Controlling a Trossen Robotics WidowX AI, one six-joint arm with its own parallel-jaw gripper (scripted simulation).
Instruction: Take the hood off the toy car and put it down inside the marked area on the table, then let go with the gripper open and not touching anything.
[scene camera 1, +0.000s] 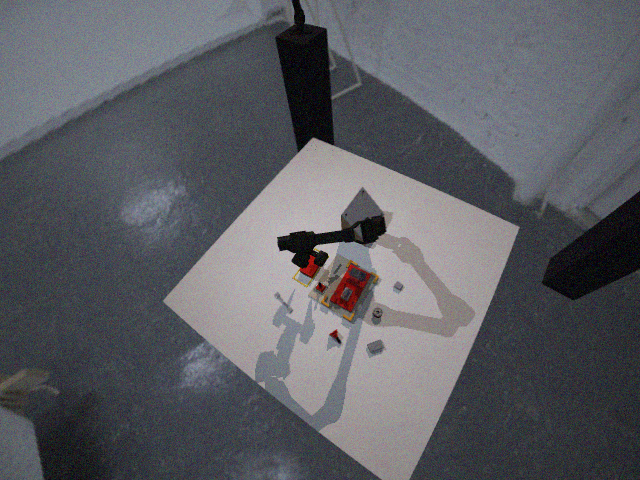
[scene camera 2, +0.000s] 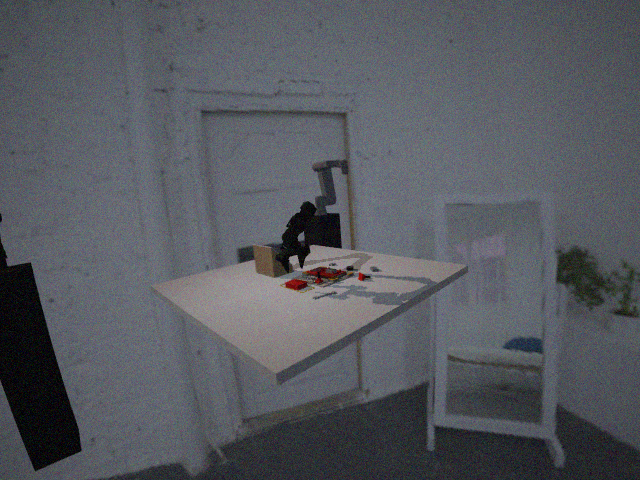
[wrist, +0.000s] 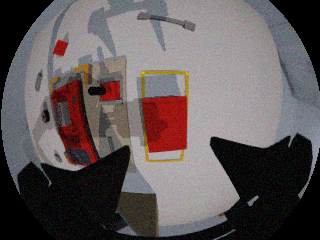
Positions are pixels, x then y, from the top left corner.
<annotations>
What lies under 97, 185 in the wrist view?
My gripper.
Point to a red toy car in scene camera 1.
356, 279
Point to a red toy car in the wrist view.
At 78, 142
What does my gripper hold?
Nothing.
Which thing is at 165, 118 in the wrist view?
A red hood.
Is my gripper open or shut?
Open.
</annotations>
